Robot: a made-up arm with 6 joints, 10 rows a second.
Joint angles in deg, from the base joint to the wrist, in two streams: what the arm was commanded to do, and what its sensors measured. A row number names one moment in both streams.
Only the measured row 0 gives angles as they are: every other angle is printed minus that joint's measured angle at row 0.
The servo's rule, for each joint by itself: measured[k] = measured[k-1] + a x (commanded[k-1-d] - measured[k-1]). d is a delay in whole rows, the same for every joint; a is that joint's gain. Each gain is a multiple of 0.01, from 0.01 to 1. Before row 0 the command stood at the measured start. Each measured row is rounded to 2 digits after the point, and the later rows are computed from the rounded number. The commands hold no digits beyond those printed.
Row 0, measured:
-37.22, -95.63, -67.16, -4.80, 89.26, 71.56
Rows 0 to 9, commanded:
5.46, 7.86, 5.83, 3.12, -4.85, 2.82
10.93, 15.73, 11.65, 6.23, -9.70, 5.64
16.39, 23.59, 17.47, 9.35, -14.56, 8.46
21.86, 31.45, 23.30, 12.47, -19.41, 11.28
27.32, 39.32, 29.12, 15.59, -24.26, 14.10
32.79, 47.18, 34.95, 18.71, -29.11, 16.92
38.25, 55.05, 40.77, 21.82, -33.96, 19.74
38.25, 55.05, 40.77, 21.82, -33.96, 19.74
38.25, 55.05, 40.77, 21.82, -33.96, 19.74
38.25, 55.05, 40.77, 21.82, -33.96, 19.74
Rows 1 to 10, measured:
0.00, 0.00, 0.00, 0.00, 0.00, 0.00
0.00, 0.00, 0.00, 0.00, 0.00, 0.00
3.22, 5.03, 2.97, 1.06, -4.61, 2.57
7.77, 11.88, 7.40, 2.82, -9.45, 5.36
12.86, 19.37, 12.54, 5.04, -14.30, 8.18
18.17, 27.10, 18.03, 7.57, -19.15, 11.00
23.57, 34.92, 23.69, 10.30, -24.00, 13.82
29.01, 42.77, 29.43, 13.16, -28.85, 16.64
34.46, 50.63, 35.21, 16.10, -33.70, 19.46
36.70, 53.46, 38.05, 18.04, -33.95, 19.71
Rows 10 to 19, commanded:
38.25, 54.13, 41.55, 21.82, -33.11, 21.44
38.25, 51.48, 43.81, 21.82, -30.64, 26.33
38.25, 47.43, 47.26, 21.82, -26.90, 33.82
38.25, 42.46, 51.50, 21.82, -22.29, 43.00
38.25, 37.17, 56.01, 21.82, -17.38, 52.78
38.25, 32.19, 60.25, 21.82, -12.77, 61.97
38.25, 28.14, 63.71, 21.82, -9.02, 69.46
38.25, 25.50, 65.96, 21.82, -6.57, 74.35
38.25, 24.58, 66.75, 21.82, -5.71, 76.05
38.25, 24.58, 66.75, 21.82, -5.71, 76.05
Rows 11 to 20, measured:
37.61, 54.48, 39.44, 19.33, -33.96, 19.74
37.99, 54.84, 40.12, 20.18, -33.96, 19.74
38.14, 54.39, 40.85, 20.74, -33.15, 21.29
38.20, 52.53, 42.36, 21.11, -30.77, 25.88
38.23, 49.27, 44.86, 21.35, -27.09, 33.11
38.24, 44.91, 48.25, 21.51, -22.53, 42.11
38.25, 39.96, 52.21, 21.62, -17.64, 51.82
38.25, 34.99, 56.31, 21.69, -13.01, 61.06
38.25, 30.61, 60.08, 21.73, -9.22, 68.70
38.25, 27.34, 63.08, 21.76, -6.70, 73.84

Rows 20 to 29, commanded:
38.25, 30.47, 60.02, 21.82, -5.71, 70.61
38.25, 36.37, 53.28, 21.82, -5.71, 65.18
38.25, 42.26, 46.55, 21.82, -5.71, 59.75
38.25, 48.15, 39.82, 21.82, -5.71, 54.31
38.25, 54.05, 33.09, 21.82, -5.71, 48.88
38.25, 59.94, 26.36, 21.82, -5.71, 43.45
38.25, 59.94, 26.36, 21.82, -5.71, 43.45
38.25, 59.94, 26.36, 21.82, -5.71, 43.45
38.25, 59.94, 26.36, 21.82, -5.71, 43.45
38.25, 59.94, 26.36, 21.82, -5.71, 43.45
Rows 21 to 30, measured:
38.25, 25.57, 64.95, 21.78, -5.76, 75.85
38.25, 24.94, 65.87, 21.79, -5.71, 76.03
38.25, 28.48, 62.89, 21.80, -5.71, 71.10
38.25, 33.53, 57.99, 21.81, -5.71, 65.71
38.25, 39.12, 52.16, 21.81, -5.71, 60.29
38.25, 44.90, 45.87, 21.81, -5.71, 54.85
38.25, 50.76, 39.35, 21.81, -5.71, 49.42
38.25, 56.64, 32.73, 21.81, -5.71, 43.99
38.25, 58.75, 29.48, 21.81, -5.71, 43.50
38.25, 59.51, 27.89, 21.81, -5.71, 43.45

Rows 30 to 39, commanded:
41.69, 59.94, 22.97, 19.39, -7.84, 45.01
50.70, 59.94, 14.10, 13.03, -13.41, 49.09
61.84, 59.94, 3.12, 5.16, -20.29, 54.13
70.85, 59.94, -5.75, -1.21, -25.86, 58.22
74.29, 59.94, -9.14, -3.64, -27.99, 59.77
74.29, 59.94, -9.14, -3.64, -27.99, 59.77
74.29, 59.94, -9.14, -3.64, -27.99, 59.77
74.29, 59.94, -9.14, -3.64, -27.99, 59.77
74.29, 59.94, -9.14, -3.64, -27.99, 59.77
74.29, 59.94, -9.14, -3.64, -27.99, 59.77
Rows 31 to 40, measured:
38.25, 59.79, 27.11, 21.81, -5.71, 43.45
38.25, 59.89, 26.73, 21.81, -5.71, 43.45
40.28, 59.92, 24.81, 20.99, -7.73, 44.87
46.43, 59.93, 19.35, 18.28, -13.13, 48.71
55.52, 59.94, 11.07, 13.82, -19.93, 53.64
64.56, 59.94, 2.49, 8.71, -25.56, 57.81
70.30, 59.94, -3.44, 4.51, -27.87, 59.59
72.65, 59.94, -6.35, 1.74, -27.98, 59.75
73.62, 59.94, -7.77, -0.09, -27.99, 59.77
74.02, 59.94, -8.47, -1.30, -27.99, 59.77

